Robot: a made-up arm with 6 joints.
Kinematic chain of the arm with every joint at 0, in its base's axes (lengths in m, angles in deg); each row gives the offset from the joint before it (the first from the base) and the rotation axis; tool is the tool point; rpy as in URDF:
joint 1: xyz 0 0 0.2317 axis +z
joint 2: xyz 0 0 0 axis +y
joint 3: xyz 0.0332 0 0.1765 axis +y
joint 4: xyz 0.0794 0 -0.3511 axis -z
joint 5: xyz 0 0 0 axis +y
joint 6: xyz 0.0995 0 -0.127 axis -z
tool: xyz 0 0 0 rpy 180 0 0
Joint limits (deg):
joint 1: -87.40..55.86
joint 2: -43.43..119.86
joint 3: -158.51..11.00
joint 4: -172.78..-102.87
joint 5: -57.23..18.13
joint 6: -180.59..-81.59
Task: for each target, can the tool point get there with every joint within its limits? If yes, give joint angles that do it. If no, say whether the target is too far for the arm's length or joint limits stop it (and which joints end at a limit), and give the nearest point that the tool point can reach.
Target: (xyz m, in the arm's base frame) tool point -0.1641 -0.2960 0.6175
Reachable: no: joint limits stop it (at a limit: joint 1, joint 2, joint 4, joint 5) | nearest point 0.0220 -0.3320 0.6446 | short by 0.191 m
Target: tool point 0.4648 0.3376 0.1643
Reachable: yes | joints 29.82 54.43 -131.35 -153.96 -22.61 -116.81
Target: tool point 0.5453 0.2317 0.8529
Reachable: no: too far | nearest point 0.4375 0.1859 0.7301 | short by 0.170 m
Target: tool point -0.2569 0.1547 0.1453
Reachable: yes | joints -26.15 95.48 -12.84 -166.11 -3.32 -130.19
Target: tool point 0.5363 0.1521 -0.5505
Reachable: no: too far | nearest point 0.3934 0.1116 -0.3151 | short by 0.278 m
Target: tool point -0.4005 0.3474 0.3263
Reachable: no: joint limits stop it (at a limit: joint 2, joint 4, joint 5) | nearest point -0.2649 0.2298 0.2696 | short by 0.188 m
